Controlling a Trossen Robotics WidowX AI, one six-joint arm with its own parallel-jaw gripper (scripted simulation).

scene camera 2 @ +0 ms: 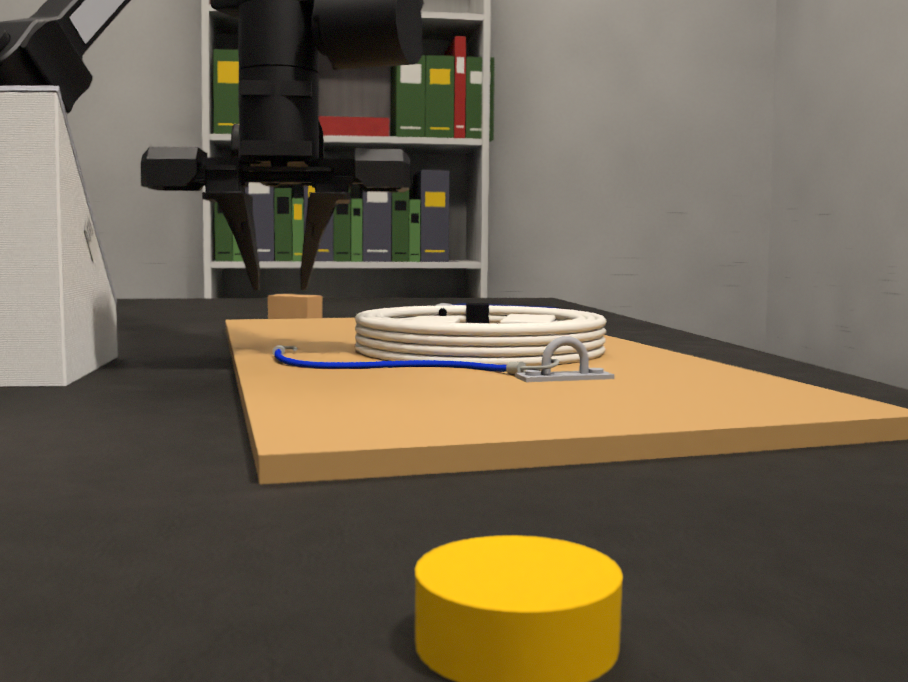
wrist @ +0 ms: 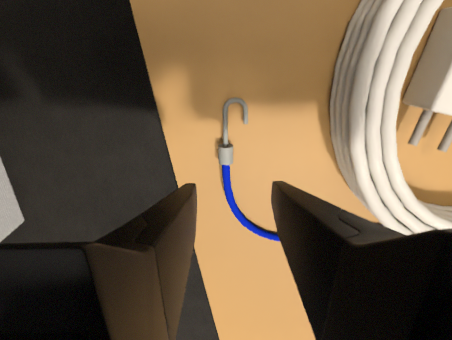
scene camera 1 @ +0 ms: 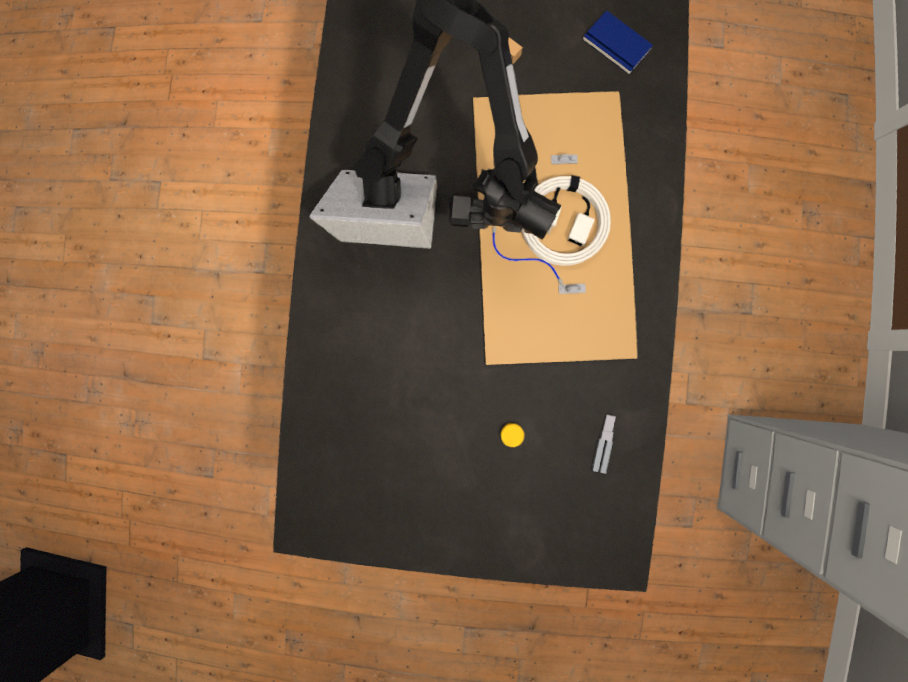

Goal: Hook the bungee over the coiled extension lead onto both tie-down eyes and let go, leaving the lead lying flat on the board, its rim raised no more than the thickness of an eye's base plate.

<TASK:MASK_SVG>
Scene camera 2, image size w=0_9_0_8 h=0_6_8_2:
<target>gripper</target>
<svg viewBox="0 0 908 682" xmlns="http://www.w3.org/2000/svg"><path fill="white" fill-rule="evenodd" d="M244 68L238 72L239 124L232 125L232 158L208 158L208 154L199 147L149 147L142 155L140 162L141 186L159 191L200 191L205 186L202 198L218 203L235 237L254 291L260 290L260 264L253 219L252 196L244 193L245 187L248 187L248 183L261 183L268 187L278 187L281 184L312 186L312 188L315 188L315 192L309 192L300 268L301 290L307 290L319 249L318 245L320 245L321 236L323 237L329 223L328 219L330 220L329 217L331 218L337 204L351 202L349 188L352 188L352 183L357 184L364 192L406 192L410 189L410 157L402 149L355 149L354 159L319 159L324 158L324 136L319 121L319 74L313 70L289 66Z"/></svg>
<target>yellow puck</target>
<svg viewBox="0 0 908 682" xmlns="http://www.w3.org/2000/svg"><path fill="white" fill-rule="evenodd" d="M417 563L415 575L416 650L427 666L446 678L456 682L590 682L606 673L618 658L622 572L613 560L600 552L578 544L555 539L528 536L493 536L467 539L441 546L424 555Z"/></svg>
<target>block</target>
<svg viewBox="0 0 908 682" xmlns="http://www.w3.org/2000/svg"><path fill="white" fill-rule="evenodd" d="M268 295L268 319L322 318L322 296Z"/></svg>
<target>plug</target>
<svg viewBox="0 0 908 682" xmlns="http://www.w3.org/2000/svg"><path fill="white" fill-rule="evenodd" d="M551 358L559 359L559 364L579 362L579 355L571 346L559 347ZM355 317L357 323L355 326L355 331L357 332L355 336L357 341L355 345L356 351L368 357L387 361L440 360L507 365L509 362L522 361L526 366L541 366L542 355L546 346L554 339L562 336L571 336L580 340L588 351L589 360L600 357L605 352L603 345L606 341L603 336L606 333L604 328L606 324L605 318L601 315L584 311L466 303L466 305L375 309L363 311Z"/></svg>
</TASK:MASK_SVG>
